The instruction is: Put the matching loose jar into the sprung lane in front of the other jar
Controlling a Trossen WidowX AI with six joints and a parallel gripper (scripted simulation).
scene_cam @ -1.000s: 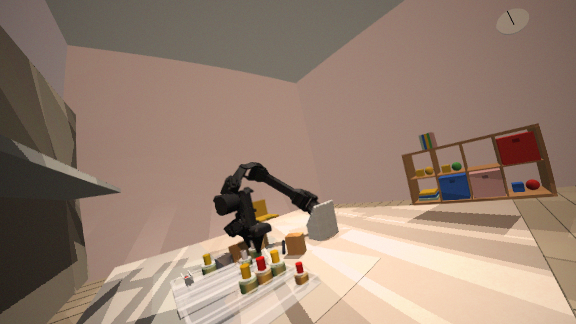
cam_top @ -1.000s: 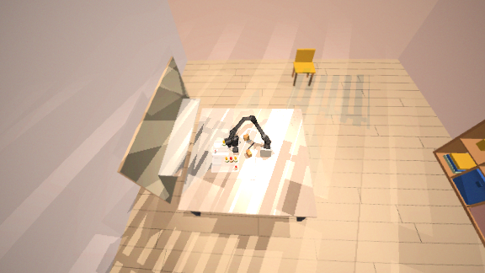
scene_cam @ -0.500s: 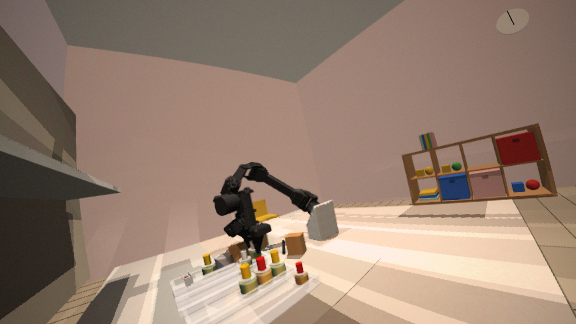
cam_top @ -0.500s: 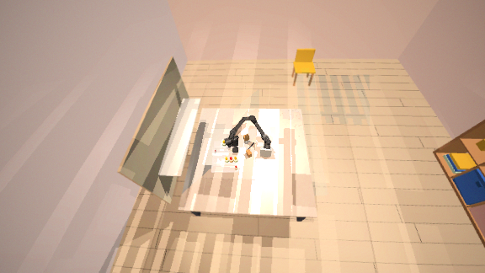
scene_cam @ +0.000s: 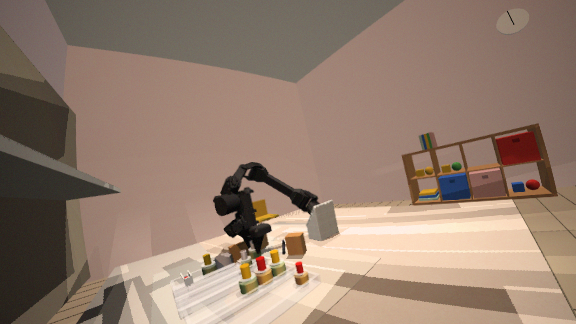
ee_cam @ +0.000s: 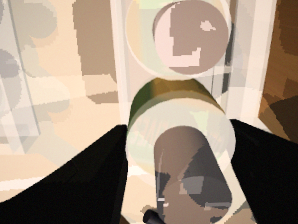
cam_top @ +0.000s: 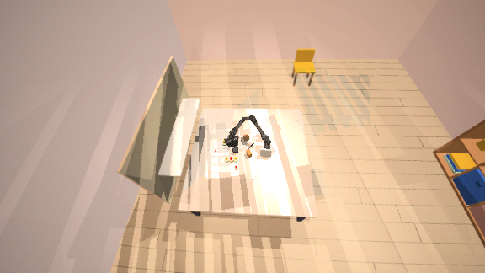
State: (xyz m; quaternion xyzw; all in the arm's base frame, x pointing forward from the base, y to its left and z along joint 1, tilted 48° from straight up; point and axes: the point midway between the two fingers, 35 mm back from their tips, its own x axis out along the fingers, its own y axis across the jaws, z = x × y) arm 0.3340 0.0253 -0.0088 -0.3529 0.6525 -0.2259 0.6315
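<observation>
My gripper tip is 140 mm past the dark stick, 60 mm to the left of it and 40 mm above it. The rest, counted from my gripper tip: clear rack: 140 mm ahead, 50 mm to the left, 30 mm below.
</observation>
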